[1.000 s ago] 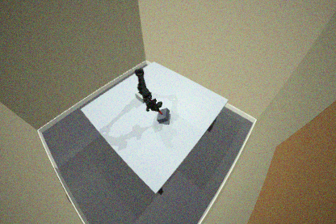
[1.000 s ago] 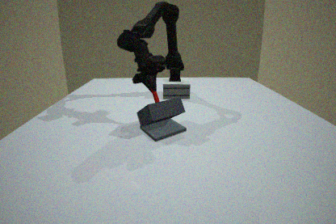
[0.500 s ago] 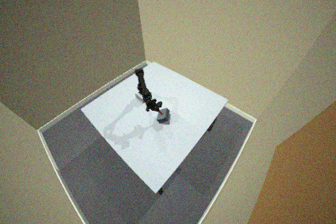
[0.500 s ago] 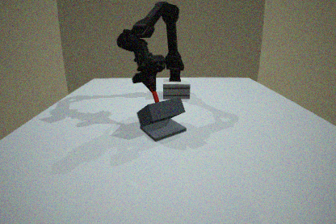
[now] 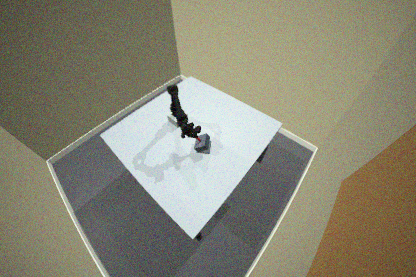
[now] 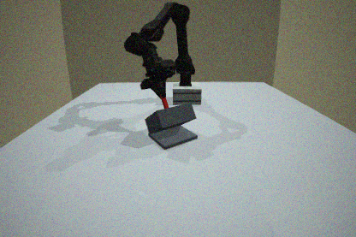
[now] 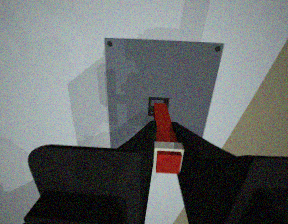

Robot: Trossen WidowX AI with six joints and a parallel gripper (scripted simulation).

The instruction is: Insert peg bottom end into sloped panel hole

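The grey sloped panel lies 6 cm below my gripper tip, 3 cm ahead of it and 2 cm to the left of it. From my gripper tip the other things lie so: red square peg (1 cm to the right, 1 cm behind, 1 cm above).
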